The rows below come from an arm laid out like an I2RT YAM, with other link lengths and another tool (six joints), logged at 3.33 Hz.
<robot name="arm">
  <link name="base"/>
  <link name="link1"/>
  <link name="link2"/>
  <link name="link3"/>
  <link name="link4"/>
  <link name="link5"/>
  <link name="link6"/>
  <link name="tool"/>
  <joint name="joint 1" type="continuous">
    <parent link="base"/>
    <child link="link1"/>
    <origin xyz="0 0 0.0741" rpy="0 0 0"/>
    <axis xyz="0 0 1"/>
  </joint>
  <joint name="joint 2" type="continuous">
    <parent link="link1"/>
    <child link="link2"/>
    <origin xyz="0.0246 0.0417 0.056" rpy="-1.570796 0 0"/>
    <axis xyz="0 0 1"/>
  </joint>
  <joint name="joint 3" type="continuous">
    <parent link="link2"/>
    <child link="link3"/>
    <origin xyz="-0.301 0 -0.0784" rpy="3.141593 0 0"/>
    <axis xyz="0 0 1"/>
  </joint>
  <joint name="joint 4" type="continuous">
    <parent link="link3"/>
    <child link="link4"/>
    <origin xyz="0.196 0.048 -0.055" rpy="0 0 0"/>
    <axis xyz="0 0 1"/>
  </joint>
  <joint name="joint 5" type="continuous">
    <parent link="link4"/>
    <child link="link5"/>
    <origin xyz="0.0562 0.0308 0.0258" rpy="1.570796 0 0"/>
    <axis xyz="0 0 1"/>
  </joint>
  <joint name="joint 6" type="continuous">
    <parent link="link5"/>
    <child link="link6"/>
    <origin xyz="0.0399 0 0.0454" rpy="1.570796 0 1.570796"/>
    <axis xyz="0 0 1"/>
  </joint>
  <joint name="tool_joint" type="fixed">
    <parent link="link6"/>
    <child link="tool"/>
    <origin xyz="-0.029 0 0.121" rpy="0.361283 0 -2.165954"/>
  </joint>
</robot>
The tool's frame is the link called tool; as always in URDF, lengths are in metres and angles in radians. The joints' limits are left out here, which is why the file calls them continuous.
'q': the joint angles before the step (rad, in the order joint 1, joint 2, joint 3, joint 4, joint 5, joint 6). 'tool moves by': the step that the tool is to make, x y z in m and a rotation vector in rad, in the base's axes. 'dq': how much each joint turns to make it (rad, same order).
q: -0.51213 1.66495 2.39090 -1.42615 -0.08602 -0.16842
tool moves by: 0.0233 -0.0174 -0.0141 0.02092 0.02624 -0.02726
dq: -0.00496 0.08207 0.03079 0.01962 0.01334 0.01869
